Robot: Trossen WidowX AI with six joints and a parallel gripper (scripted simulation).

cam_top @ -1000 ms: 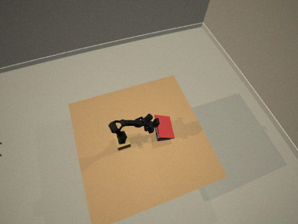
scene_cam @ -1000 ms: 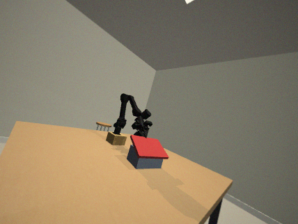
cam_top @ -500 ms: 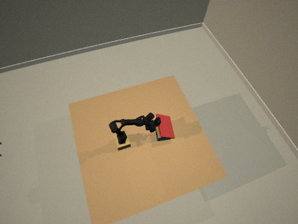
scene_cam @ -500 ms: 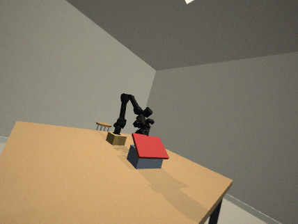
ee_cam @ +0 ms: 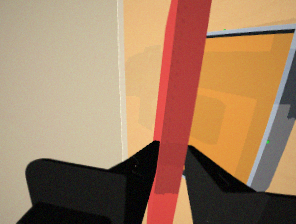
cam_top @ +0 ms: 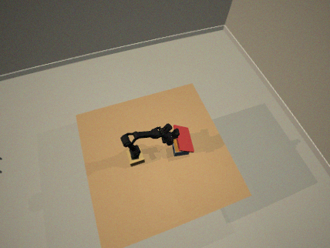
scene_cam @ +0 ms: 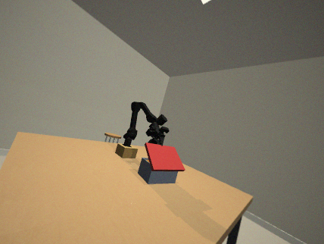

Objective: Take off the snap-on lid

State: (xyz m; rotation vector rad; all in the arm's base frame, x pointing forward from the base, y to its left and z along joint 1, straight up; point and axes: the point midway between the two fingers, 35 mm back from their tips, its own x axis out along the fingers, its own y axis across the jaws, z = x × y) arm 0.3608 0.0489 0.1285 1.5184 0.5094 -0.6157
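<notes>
Right now the red lid is 7 cm ahead of my gripper tip and 5 cm below it. The rest, counted from my gripper tip: blue storage box (4 cm ahead, 14 cm below).
</notes>
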